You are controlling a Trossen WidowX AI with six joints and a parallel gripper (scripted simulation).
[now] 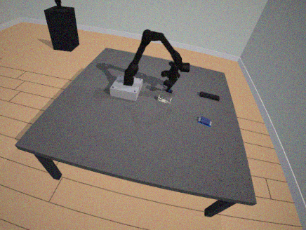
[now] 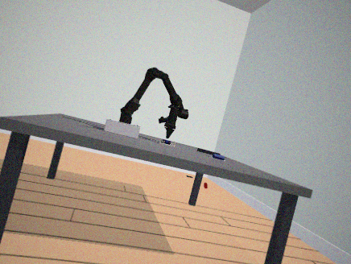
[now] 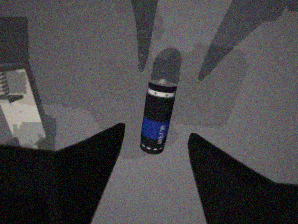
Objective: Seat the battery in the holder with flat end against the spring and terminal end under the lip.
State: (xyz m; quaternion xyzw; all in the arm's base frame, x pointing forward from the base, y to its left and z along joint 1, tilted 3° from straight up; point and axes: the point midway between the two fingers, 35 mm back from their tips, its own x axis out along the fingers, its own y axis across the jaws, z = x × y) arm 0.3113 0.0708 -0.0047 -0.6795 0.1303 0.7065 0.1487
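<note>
Now: the battery 2 cm below my gripper tip. Round my gripper tip: black bar (34 cm ahead, 3 cm to the left, 2 cm below).
</note>
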